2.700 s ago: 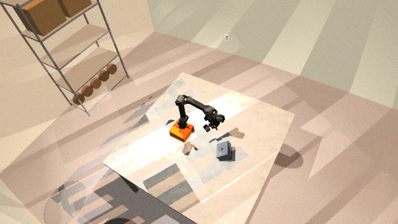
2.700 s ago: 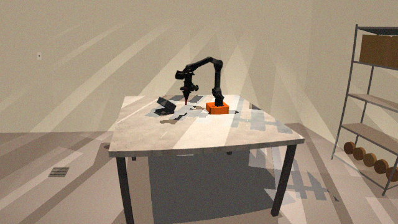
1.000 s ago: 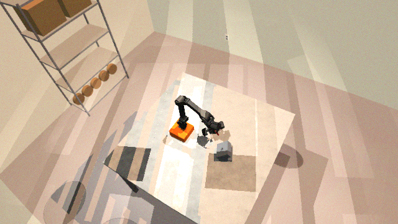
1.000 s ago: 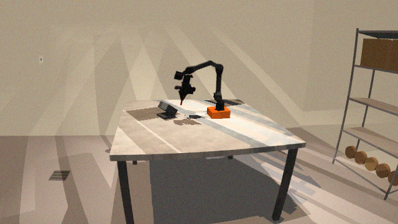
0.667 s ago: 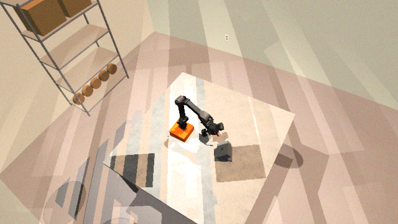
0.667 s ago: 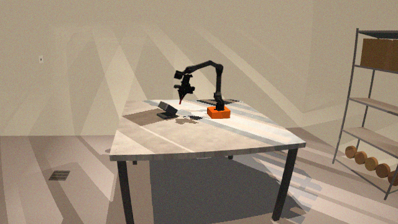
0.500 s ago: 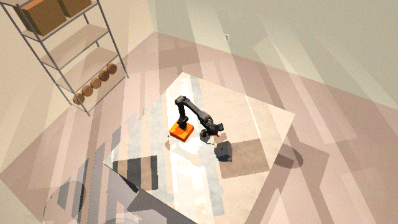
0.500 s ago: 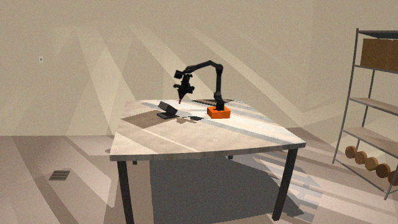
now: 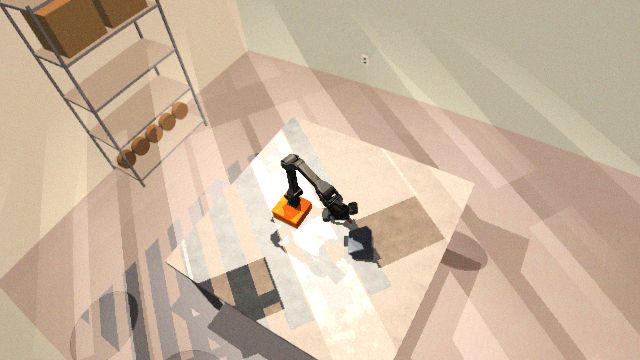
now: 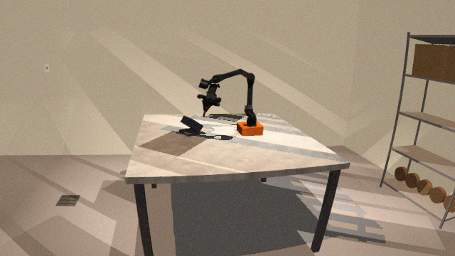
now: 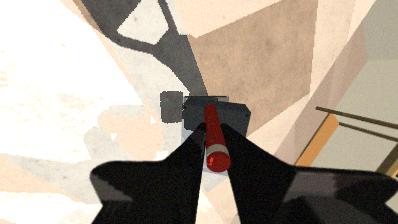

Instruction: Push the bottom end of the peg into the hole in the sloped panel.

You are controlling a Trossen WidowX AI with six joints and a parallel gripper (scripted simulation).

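Right now my gripper tip is 90 mm short of the grey sloped panel, 50 mm to the left of it and 100 mm above it. Round my gripper tip: red peg (10 mm behind, 20 mm above).
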